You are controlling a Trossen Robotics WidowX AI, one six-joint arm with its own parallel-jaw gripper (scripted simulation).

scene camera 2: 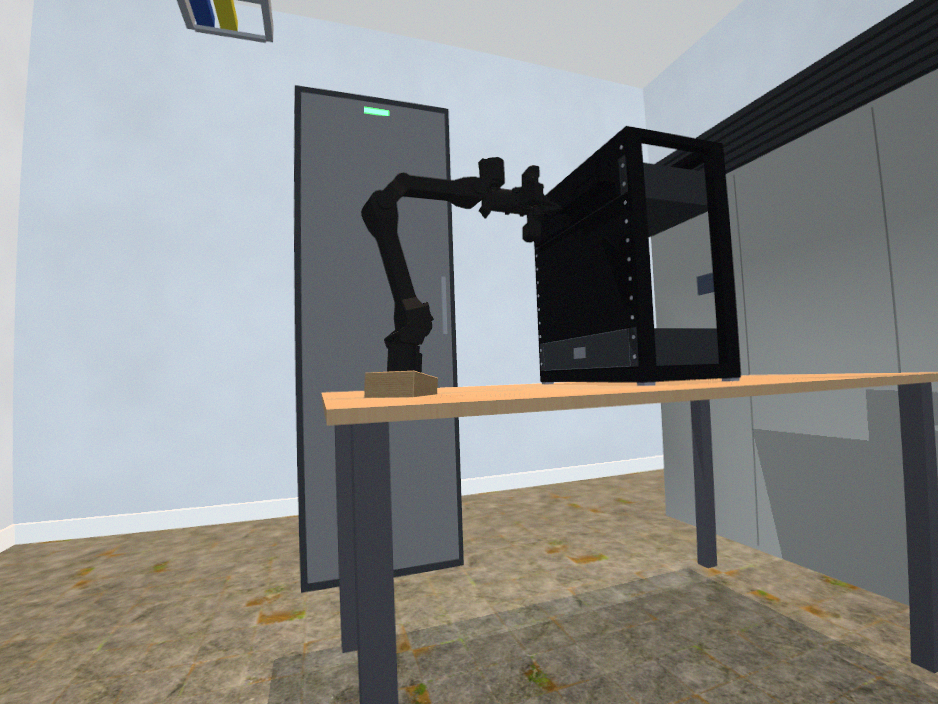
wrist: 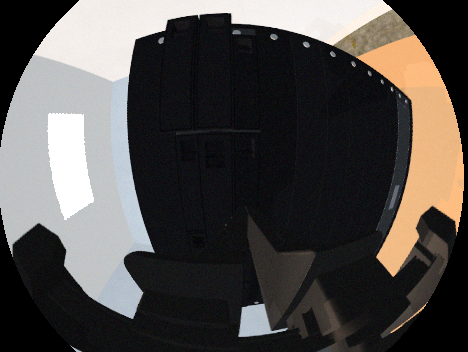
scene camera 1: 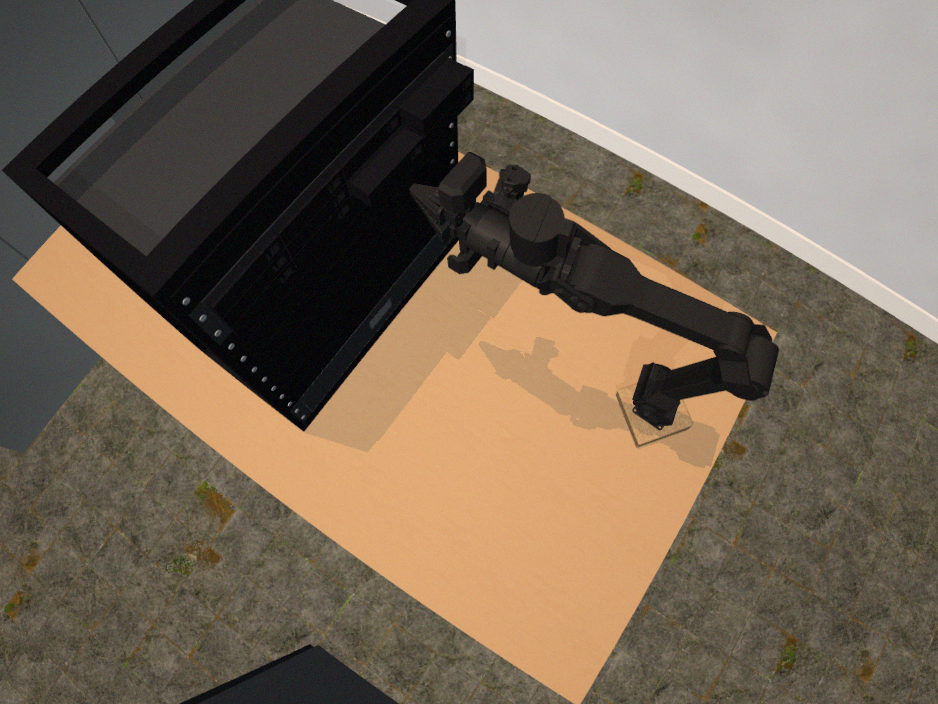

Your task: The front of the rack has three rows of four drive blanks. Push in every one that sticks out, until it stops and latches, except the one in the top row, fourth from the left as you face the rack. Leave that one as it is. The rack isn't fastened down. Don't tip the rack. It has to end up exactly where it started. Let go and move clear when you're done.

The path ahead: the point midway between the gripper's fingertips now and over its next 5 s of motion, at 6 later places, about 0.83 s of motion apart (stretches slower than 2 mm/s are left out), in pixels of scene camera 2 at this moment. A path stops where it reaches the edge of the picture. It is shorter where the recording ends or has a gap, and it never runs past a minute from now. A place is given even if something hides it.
My gripper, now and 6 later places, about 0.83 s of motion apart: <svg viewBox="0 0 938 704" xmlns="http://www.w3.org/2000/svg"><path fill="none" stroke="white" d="M560 208L563 206L563 202L566 202L568 203L571 203L574 203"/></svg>
